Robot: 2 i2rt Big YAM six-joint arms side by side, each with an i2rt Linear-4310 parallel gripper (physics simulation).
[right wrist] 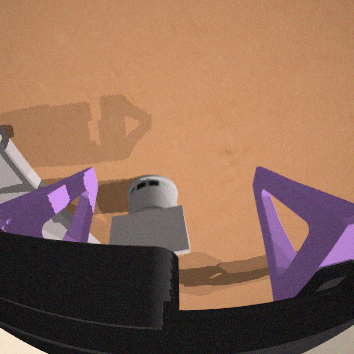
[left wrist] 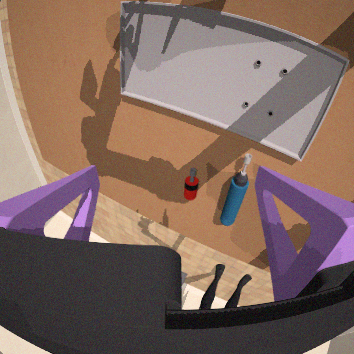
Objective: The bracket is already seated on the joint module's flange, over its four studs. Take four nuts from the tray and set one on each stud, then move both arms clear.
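Places are measured from the left arm's base along level axes (x ahead, y left, z up), in metres.
Pixels of known places: left gripper, between the fingertips: (left wrist: 176,174); right gripper, between the fingertips: (right wrist: 174,175).
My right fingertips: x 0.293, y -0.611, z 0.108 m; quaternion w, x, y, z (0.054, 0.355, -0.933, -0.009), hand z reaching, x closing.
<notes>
Behind a point stands the place of what it marks.
Four small nuts lie apart on the floor of the grey tray (left wrist: 180,75) {x 0.407, y -0.309, z 0.004 m} in the left wrist view: one nut (left wrist: 258,63) {x 0.252, y -0.306, z 0.010 m}, a second nut (left wrist: 284,72) {x 0.210, y -0.285, z 0.010 m}, a third nut (left wrist: 245,104) {x 0.293, y -0.233, z 0.010 m} and a fourth nut (left wrist: 270,113) {x 0.249, y -0.211, z 0.009 m}. My left gripper (left wrist: 176,174) {x 0.252, y -0.314, z 0.312 m} is open and empty, above the table on the near side of the tray. In the right wrist view the joint module (right wrist: 154,192) {x 0.246, y -0.538, z 0.029 m} has a round whitish body, and the grey bracket (right wrist: 150,227) {x 0.254, y -0.539, z 0.081 m} is at its near side. The studs do not show. My right gripper (right wrist: 174,175) {x 0.293, y -0.611, z 0.108 m} is open and empty, above and around the module.
A red screwdriver-like tool (left wrist: 191,188) {x 0.465, y -0.037, z 0.032 m} and a blue tool (left wrist: 234,201) {x 0.354, y -0.011, z 0.040 m} with a pale tip lie between the tray and the table's near edge in the left wrist view. Part of the tray's wall (right wrist: 25,162) {x 0.386, y -0.460, z 0.002 m} shows at the left of the right wrist view.
</notes>
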